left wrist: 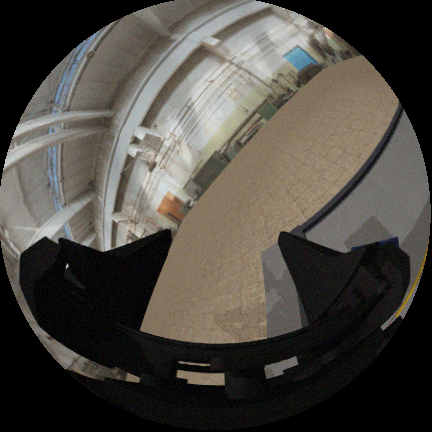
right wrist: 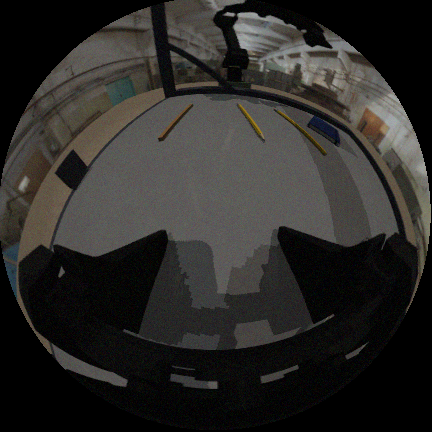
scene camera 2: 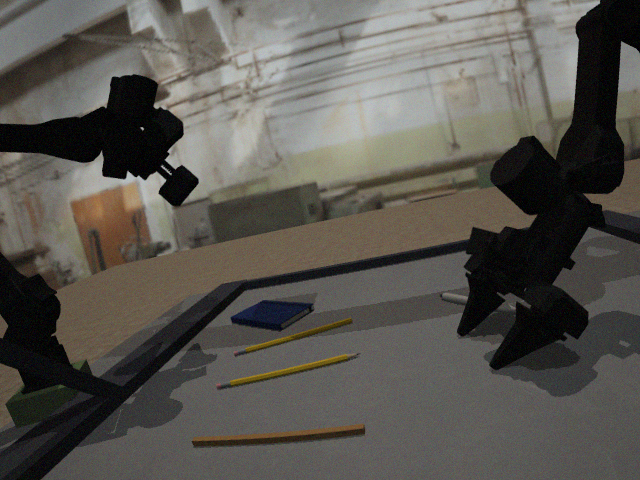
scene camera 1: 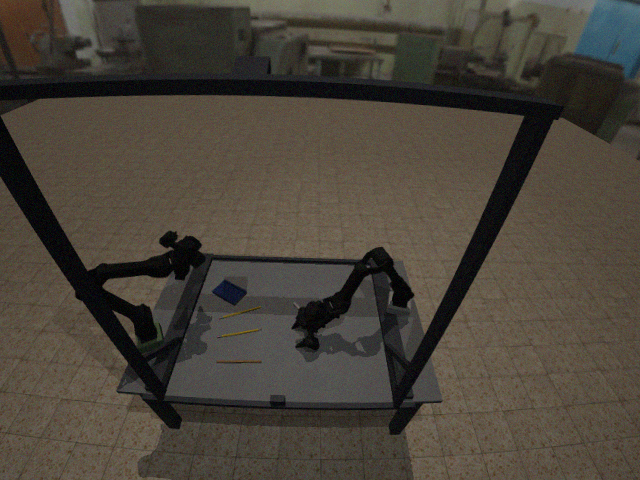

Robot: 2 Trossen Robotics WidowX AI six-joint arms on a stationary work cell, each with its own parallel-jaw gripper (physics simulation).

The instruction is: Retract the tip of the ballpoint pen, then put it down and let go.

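Where they show: left gripper, fingertip midpoint: [left wrist: 226, 236] [scene camera 2: 163, 166]; right gripper, fingertip midpoint: [right wrist: 223, 234] [scene camera 2: 474, 349] [scene camera 1: 293, 337]; left arm's base at its link origin: [right wrist: 233, 80] [scene camera 1: 148, 334]; right arm's base at its link origin: [scene camera 1: 399, 301].
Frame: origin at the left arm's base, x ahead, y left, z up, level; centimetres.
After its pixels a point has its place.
Observation:
The ballpoint pen [scene camera 2: 453, 297] @[x 62.0, y -13.0, z -3.1 cm] is pale and slim. It lies on the table behind the fingers of my right gripper [scene camera 1: 295, 336] @[x 53.6, y -26.7, z -3.7 cm] [scene camera 2: 475, 350] @[x 53.6, y -26.7, z -3.7 cm] [right wrist: 223, 229] @[x 53.6, y -26.7, z -3.7 cm] in scene camera 2. One dark end shows; its middle and the rest are partly hidden by the fingers, so I cannot tell whether the tip is out. The right gripper is open and low over the table, with nothing between its fingers. My left gripper [left wrist: 226, 236] @[x 25.9, y 17.8, z 28.2 cm] is open and empty, held high beyond the table's left edge in scene camera 1.
A blue notebook [scene camera 1: 229, 291] @[x 38.0, y 9.4, z -2.8 cm] [scene camera 2: 271, 315] @[x 37.6, y 6.9, z -2.8 cm] [right wrist: 324, 130] @[x 40.7, y 4.7, z -2.8 cm], a yellow pencil-like stick [scene camera 1: 240, 312] @[x 38.5, y -4.1, z -3.4 cm] [scene camera 2: 293, 336] @[x 38.3, y -4.2, z -3.4 cm] [right wrist: 300, 131] @[x 40.8, y -4.7, z -3.8 cm], a sharpened yellow pencil [scene camera 1: 239, 333] @[x 34.3, y -14.2, z -3.5 cm] [scene camera 2: 289, 370] @[x 34.7, y -14.3, z -3.4 cm] [right wrist: 251, 122] @[x 38.0, y -15.3, z -3.5 cm] and an orange-brown stick [scene camera 1: 238, 361] @[x 29.4, y -26.1, z -3.5 cm] [scene camera 2: 279, 436] @[x 30.1, y -26.8, z -3.3 cm] [right wrist: 175, 122] @[x 32.3, y -27.2, z -3.7 cm] lie left of the right gripper in both scene views.

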